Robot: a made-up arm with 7 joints.
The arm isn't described. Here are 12 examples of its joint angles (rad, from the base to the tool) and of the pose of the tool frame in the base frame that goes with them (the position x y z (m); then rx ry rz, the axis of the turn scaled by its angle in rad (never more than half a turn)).
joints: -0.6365 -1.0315 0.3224 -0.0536 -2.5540 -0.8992 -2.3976
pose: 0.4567 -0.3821 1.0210 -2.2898 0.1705 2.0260
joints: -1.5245 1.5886 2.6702 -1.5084 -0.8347 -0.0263 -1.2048
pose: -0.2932 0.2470 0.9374 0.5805 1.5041 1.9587
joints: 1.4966 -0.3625 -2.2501 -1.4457 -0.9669 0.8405 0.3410
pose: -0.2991 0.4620 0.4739 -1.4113 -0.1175 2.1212
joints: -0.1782 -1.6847 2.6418 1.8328 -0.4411 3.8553 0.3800
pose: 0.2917 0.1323 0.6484 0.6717 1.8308 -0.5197
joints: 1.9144 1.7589 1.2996 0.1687 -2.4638 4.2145 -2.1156
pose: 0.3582 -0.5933 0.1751 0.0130 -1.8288 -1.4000
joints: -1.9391 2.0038 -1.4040 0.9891 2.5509 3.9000 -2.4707
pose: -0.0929 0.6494 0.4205 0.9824 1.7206 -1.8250
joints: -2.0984 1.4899 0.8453 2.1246 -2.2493 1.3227 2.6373
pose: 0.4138 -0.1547 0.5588 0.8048 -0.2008 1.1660
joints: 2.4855 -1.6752 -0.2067 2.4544 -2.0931 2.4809 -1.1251
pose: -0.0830 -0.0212 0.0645 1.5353 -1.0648 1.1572
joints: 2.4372 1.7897 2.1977 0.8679 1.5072 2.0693 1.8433
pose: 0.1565 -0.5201 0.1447 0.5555 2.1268 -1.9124
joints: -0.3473 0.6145 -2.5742 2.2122 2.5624 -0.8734 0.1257
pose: -0.4007 -0.3832 0.2896 0.2684 -0.0051 -2.3350
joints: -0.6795 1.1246 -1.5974 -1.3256 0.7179 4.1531 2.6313
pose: -0.2117 0.4814 0.6768 1.8494 1.4916 -0.9278
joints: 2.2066 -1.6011 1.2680 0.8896 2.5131 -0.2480 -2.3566
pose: -0.7502 0.2760 0.4289 -0.6901 0.3057 0.4969
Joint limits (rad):
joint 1: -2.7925..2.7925
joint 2: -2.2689..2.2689
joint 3: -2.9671..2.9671
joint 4: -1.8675..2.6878
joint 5: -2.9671..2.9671
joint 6: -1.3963..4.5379
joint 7: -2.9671..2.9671
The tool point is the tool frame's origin. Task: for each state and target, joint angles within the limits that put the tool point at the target. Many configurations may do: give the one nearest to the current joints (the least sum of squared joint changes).
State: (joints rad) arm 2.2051 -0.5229 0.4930 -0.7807 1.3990 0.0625 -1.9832
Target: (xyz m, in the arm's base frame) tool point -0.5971 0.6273 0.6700
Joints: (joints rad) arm 2.3973 -1.3932 0.4348 -0.3530 1.3772 0.0037 -1.9832
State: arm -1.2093 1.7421 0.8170 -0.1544 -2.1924 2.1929 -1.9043
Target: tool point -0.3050 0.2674 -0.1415
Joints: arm -0.9985 2.0643 0.8969 -0.4887 -2.0745 2.3350 -1.9043
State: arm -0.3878 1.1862 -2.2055 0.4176 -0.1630 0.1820 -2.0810
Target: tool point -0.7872 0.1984 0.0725
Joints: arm -0.5663 1.5901 -2.4243 0.7014 -0.0906 0.0930 -2.0810
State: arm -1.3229 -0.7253 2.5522 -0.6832 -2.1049 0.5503 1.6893
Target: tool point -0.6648 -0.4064 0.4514
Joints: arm -1.8325 -0.9292 2.4308 -1.1060 -2.0546 0.5466 1.6893
